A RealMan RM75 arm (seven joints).
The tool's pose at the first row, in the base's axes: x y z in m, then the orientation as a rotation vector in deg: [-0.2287, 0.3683, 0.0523, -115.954, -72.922, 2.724]
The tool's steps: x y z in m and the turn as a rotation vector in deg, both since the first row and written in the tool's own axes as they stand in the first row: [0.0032, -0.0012, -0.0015, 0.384, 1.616, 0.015]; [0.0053, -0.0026, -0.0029, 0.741, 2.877, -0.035]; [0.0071, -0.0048, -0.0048, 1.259, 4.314, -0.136]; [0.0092, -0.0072, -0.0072, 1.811, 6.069, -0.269]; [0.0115, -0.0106, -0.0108, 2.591, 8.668, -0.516]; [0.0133, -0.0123, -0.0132, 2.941, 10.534, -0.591]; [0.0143, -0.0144, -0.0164, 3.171, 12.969, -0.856]
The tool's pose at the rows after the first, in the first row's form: [-0.2274, 0.3703, 0.0552, -115.284, -71.802, 1.334]; [-0.2269, 0.3715, 0.0577, -114.665, -70.974, 0.265]; [-0.2269, 0.3724, 0.0610, -113.829, -70.045, -0.894]; [-0.2267, 0.3733, 0.0649, -112.858, -68.937, -2.350]; [-0.2267, 0.3739, 0.0703, -111.398, -67.352, -4.526]; [-0.2262, 0.3744, 0.0737, -110.570, -66.161, -6.154]; [-0.2260, 0.3740, 0.0776, -109.545, -64.817, -8.476]
